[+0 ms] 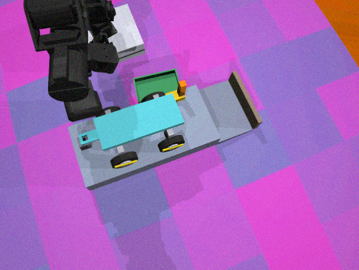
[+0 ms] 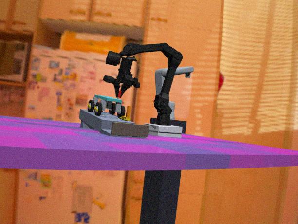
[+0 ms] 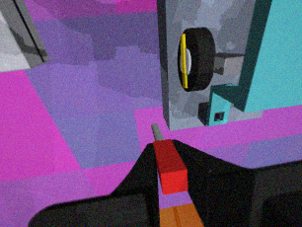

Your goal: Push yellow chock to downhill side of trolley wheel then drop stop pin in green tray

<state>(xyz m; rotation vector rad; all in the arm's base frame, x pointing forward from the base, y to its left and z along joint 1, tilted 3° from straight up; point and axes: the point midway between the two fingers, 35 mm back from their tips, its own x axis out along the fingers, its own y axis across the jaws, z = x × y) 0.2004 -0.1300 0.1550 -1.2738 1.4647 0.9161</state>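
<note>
Now: gripper tip 19 cm to the right of the yellow chock, 9 cm above it and 8 cm short of it. The rest, counted from my gripper tip: trolley (12 cm ahead, 8 cm to the left, 6 cm below); red-headed stop pin (right at my gripper tip); grey ramp (12 cm below, 12 cm ahead, 8 cm to the left).
</note>
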